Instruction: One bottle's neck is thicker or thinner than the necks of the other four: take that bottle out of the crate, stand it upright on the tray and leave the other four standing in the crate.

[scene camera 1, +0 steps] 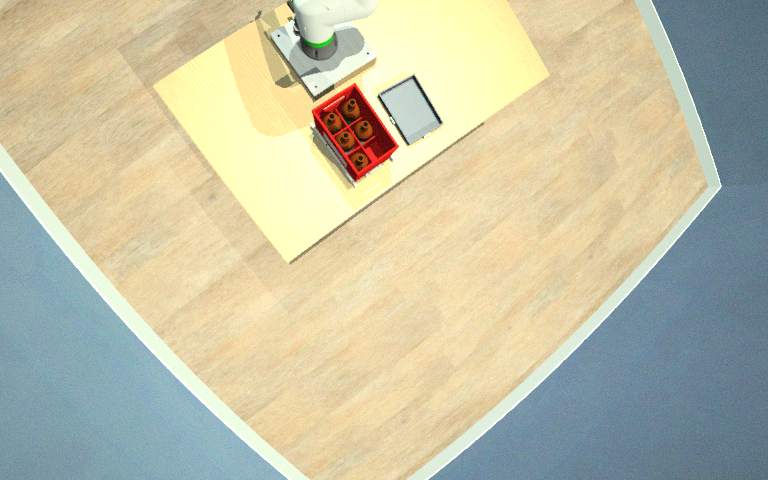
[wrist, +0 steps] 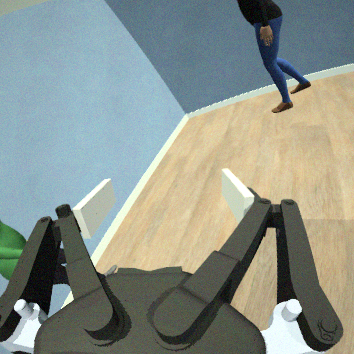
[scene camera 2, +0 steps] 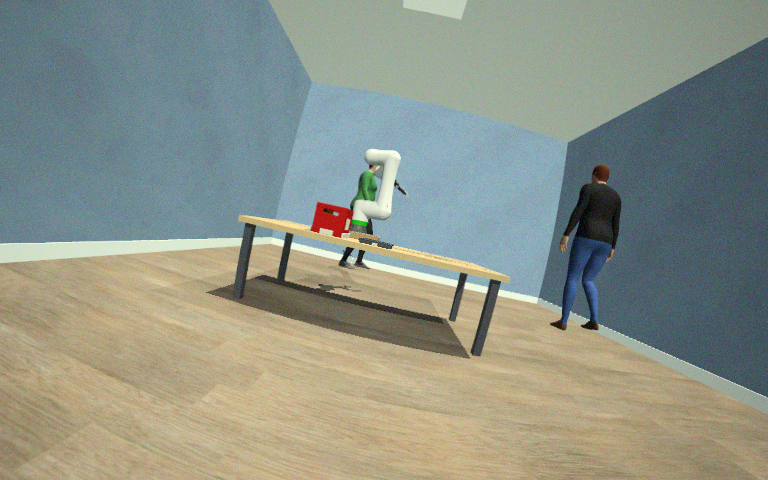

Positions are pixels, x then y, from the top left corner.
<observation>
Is my gripper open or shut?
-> Open.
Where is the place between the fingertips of my gripper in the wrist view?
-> At 165,185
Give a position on a grey tray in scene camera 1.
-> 410,108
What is my gripper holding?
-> Nothing.
</observation>
